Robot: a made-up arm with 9 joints. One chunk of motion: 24 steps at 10 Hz.
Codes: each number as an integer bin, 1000 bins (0 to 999) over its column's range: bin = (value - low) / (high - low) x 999, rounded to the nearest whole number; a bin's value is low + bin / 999 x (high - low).
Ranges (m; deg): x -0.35..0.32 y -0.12..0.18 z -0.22..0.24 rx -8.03..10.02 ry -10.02..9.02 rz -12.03..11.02
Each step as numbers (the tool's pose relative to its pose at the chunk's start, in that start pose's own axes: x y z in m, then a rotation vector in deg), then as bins.
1 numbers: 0.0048 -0.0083 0.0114 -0.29 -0.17 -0.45
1 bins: 529 372 503 428 517 502
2 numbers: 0.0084 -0.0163 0.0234 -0.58 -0.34 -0.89
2 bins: 534 345 529 412 508 483
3 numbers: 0.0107 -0.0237 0.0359 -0.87 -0.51 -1.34
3 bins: 538 321 556 396 499 463
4 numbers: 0.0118 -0.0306 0.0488 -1.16 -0.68 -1.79
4 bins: 539 298 584 380 490 444
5 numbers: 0.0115 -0.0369 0.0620 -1.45 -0.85 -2.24
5 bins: 539 277 612 364 481 424
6 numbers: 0.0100 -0.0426 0.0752 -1.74 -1.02 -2.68
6 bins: 537 258 641 348 472 405
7 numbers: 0.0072 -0.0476 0.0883 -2.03 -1.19 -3.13
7 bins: 533 241 670 332 463 386
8 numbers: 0.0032 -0.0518 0.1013 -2.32 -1.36 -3.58
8 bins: 527 227 698 316 454 366
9 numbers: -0.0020 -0.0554 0.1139 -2.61 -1.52 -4.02
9 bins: 519 215 725 300 446 347
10 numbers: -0.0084 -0.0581 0.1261 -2.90 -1.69 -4.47
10 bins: 509 206 752 284 437 328
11 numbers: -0.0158 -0.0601 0.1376 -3.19 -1.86 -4.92
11 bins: 498 199 777 268 428 308
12 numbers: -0.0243 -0.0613 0.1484 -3.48 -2.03 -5.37
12 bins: 486 195 800 252 419 289
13 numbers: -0.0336 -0.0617 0.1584 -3.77 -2.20 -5.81
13 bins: 472 194 822 236 410 270
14 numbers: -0.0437 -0.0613 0.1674 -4.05 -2.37 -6.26
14 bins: 457 195 841 220 401 250
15 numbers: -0.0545 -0.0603 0.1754 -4.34 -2.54 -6.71
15 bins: 441 199 859 204 392 231
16 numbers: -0.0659 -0.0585 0.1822 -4.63 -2.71 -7.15
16 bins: 424 205 873 188 384 212
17 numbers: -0.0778 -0.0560 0.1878 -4.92 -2.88 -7.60
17 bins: 406 213 886 172 375 192
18 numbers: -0.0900 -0.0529 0.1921 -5.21 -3.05 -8.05
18 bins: 388 223 895 156 366 172
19 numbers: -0.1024 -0.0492 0.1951 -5.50 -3.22 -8.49
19 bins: 369 236 901 140 357 153
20 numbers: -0.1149 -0.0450 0.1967 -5.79 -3.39 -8.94
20 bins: 351 250 905 124 348 134
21 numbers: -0.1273 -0.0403 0.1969 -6.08 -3.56 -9.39
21 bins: 332 265 905 108 339 114
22 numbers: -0.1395 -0.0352 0.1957 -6.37 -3.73 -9.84
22 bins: 314 282 903 92 330 95
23 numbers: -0.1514 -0.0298 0.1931 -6.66 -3.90 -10.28
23 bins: 296 300 897 76 321 76
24 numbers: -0.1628 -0.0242 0.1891 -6.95 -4.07 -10.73
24 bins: 279 319 888 60 312 56
